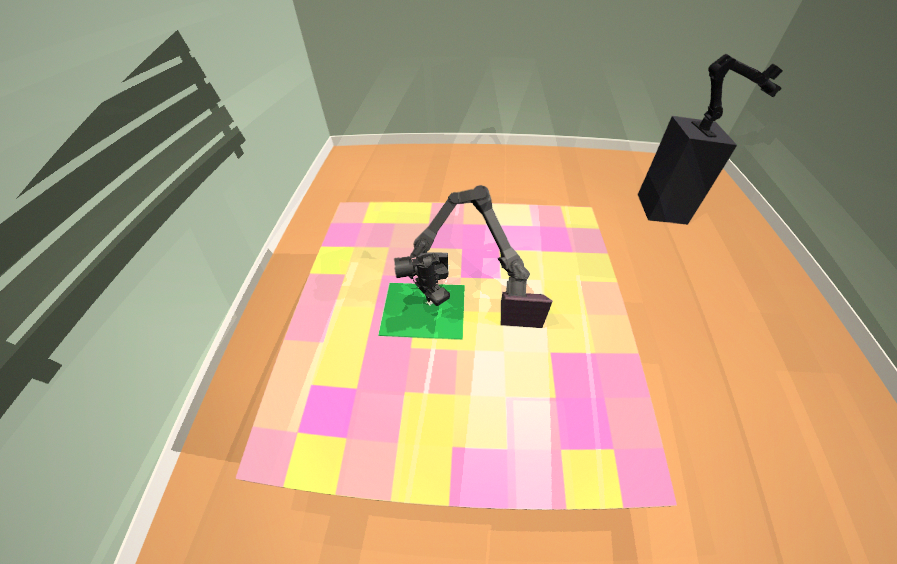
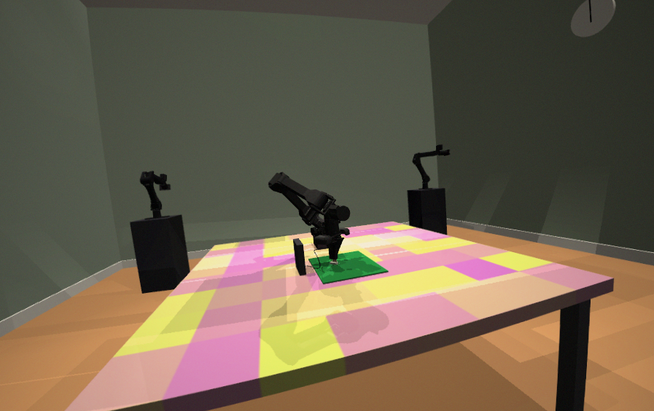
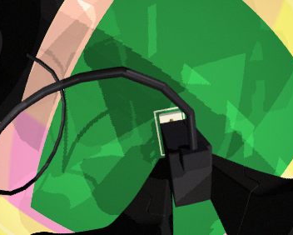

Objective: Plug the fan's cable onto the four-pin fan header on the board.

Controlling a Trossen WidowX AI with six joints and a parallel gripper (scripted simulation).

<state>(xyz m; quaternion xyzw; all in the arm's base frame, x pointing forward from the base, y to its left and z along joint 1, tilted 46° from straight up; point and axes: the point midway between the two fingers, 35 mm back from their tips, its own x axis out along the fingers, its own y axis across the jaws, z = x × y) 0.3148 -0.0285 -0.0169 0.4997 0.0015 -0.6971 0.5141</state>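
The green board lies 5 cm below my gripper tip, 3 cm to the left of it and 2 cm ahead of it. Also, from my gripper tip: dark plug (1 cm above); then black fan (14 cm to the right, 2 cm above, 1 cm ahead).
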